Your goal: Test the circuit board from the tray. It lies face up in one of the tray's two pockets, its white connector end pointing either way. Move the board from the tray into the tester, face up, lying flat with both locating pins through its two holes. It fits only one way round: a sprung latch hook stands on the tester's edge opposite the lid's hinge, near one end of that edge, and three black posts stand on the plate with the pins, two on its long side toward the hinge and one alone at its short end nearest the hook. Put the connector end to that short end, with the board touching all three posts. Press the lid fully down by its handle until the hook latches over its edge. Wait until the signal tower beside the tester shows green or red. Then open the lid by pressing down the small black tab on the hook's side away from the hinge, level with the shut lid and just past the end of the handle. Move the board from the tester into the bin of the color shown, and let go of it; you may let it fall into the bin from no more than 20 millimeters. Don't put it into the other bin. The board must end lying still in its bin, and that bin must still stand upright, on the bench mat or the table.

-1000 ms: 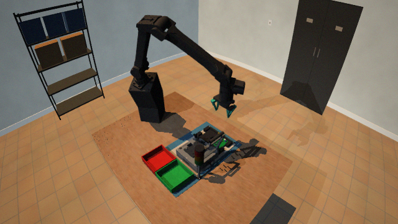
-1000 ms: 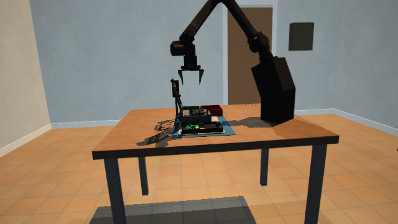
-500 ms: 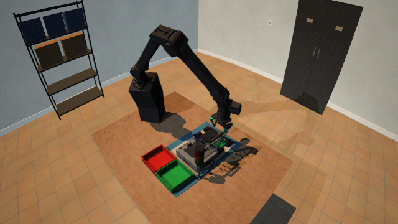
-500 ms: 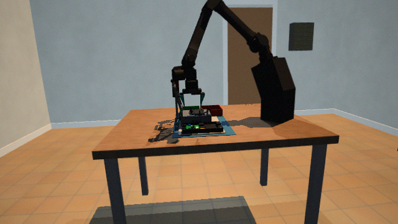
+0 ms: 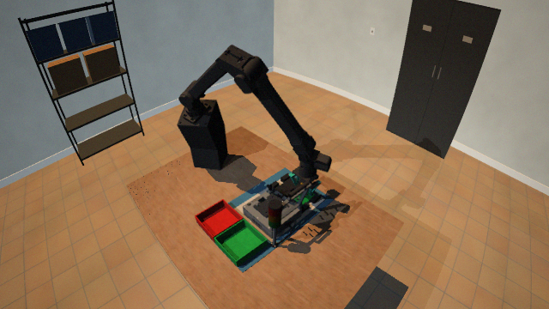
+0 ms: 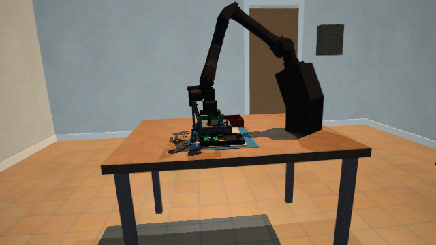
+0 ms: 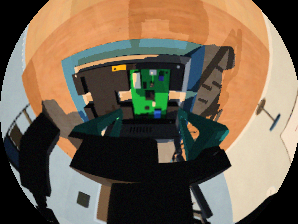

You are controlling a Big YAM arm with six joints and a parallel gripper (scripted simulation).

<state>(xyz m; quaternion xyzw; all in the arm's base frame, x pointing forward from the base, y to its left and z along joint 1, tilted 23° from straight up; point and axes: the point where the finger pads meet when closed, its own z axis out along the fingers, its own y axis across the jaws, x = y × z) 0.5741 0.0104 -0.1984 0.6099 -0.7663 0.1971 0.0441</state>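
Now: the green circuit board 60 mm below my hand. Also, from my hand: green bin (360 mm to the right, 90 mm behind, 60 mm below); tester lid (190 mm to the right, 110 mm above, 40 mm ahead); red bin (320 mm to the right, 240 mm behind, 60 mm below).
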